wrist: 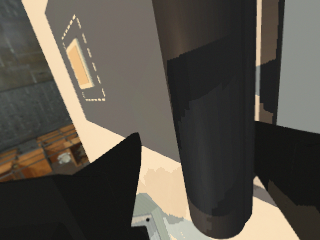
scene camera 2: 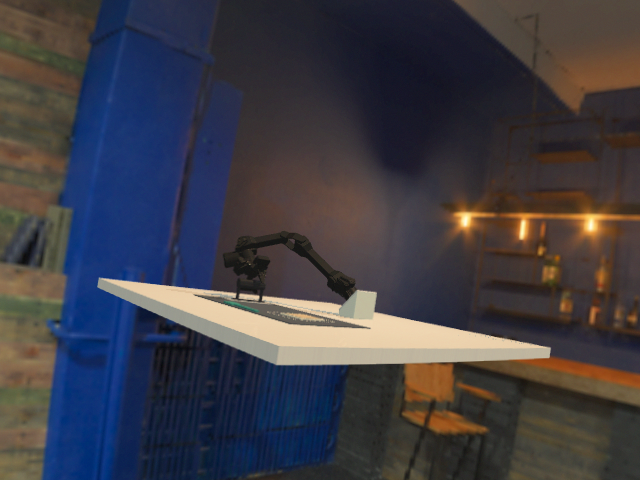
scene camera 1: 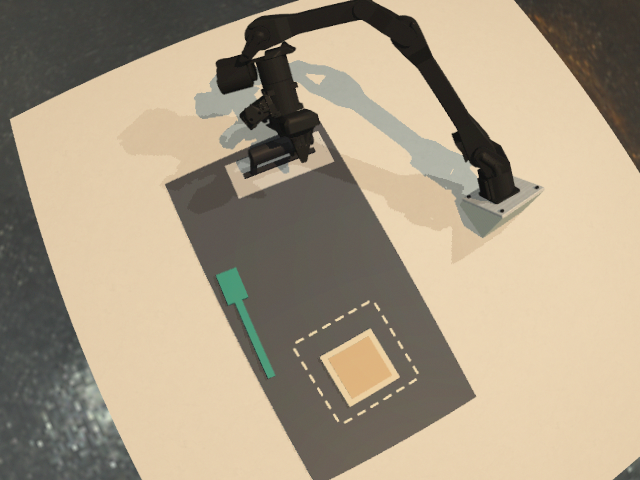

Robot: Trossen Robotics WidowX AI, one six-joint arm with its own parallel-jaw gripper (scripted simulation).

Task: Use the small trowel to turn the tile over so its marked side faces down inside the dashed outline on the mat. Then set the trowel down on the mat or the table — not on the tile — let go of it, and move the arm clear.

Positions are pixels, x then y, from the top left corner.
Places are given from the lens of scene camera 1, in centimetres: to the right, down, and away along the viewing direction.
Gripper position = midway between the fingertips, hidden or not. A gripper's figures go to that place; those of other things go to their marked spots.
my gripper [scene camera 1: 299, 158]: -4, -15, 109
tile [scene camera 1: 359, 367]: 7, 23, 102
green trowel [scene camera 1: 230, 282]: -16, 8, 105
